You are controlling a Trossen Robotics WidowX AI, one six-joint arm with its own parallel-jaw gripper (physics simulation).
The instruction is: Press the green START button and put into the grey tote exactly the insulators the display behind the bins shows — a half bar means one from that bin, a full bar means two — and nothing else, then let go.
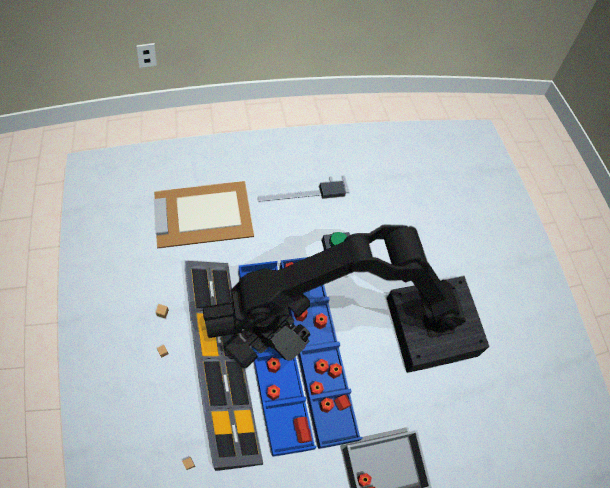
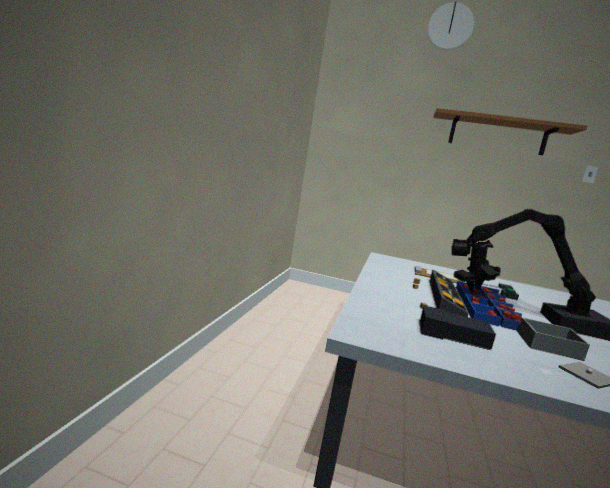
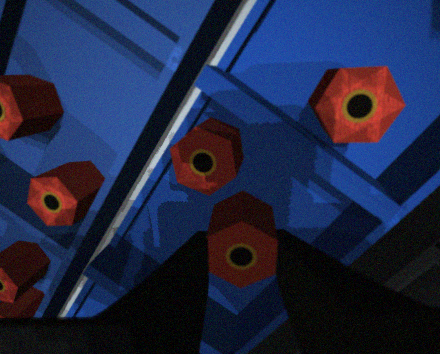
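Note:
My gripper (image 1: pixel 264 347) (image 2: pixel 476 285) (image 3: pixel 240 241) is shut on a red hexagonal insulator (image 3: pixel 241 267), held upright above a blue bin of the row beside the display. Another insulator (image 3: pixel 204 159) stands in that bin. One more (image 3: pixel 360 105) (image 1: pixel 273 391) stands beyond the divider. The display (image 1: pixel 221 422) (image 2: pixel 448 295) has a full yellow bar at left in its second row and two half bars in its bottom row; the arm covers the second row's right cell. The green START button (image 1: pixel 338 238) is partly behind the arm. The grey tote (image 1: pixel 419 452) (image 2: pixel 554 336) holds an insulator (image 1: pixel 364 479) and part of another shows.
Blue bins (image 1: pixel 284 419) hold more insulators, some lying on their sides. Small wooden cubes (image 1: pixel 161 310) lie beyond the display. A clipboard (image 1: pixel 208 211) and a caliper (image 1: pixel 332 189) lie on the table. A black box (image 2: pixel 455 328) stands near the bins and the tote.

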